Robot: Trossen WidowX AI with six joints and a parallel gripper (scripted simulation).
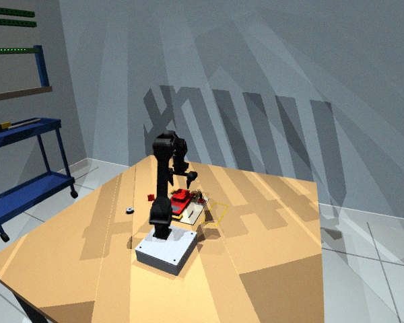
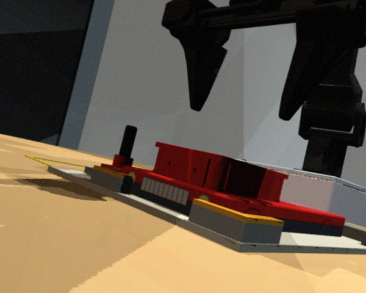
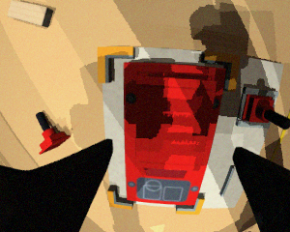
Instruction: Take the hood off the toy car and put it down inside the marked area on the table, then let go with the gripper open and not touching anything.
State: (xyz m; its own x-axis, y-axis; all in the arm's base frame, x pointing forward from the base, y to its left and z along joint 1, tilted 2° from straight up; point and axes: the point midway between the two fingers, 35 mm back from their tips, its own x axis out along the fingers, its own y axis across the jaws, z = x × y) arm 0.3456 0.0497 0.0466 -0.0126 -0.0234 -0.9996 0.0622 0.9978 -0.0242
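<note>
My gripper tip is now 50 mm above the red hood. From my gripper tip the other things lie so: black wheel (180 mm behind, 220 mm to the left, 80 mm below); then grey baseplate (40 mm behind, 10 mm to the right, 80 mm below).
</note>
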